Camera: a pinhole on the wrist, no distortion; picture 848 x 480 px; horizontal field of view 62.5 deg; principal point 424.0 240.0 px. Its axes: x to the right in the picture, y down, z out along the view. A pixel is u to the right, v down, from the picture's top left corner.
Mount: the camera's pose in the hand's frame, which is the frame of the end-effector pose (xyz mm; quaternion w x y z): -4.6 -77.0 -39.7 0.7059 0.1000 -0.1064 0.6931
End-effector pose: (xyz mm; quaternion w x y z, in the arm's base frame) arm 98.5 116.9 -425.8 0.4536 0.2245 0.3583 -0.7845
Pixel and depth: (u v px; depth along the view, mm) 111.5 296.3 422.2
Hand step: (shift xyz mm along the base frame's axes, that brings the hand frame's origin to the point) -316.4 -85.8 366.4
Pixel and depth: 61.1 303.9 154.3
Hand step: -164.4 12.8 140.2
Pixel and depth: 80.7 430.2 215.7
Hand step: -179.8 12.7 218.9
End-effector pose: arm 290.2 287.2 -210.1 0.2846 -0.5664 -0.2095 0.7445
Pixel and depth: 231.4 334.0 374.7
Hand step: -213.3 175.0 301.9
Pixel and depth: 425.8 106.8 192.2
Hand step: -120.4 120.8 101.7
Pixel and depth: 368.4 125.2 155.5
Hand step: -80.5 114.3 100.1
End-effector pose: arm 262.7 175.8 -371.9 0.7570 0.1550 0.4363 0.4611
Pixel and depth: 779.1 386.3 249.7
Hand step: 193.1 -22.5 147.5
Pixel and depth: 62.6 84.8 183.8
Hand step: 218.8 -71.5 -95.8
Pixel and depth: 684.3 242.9 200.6
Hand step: 174.1 -9.6 62.4
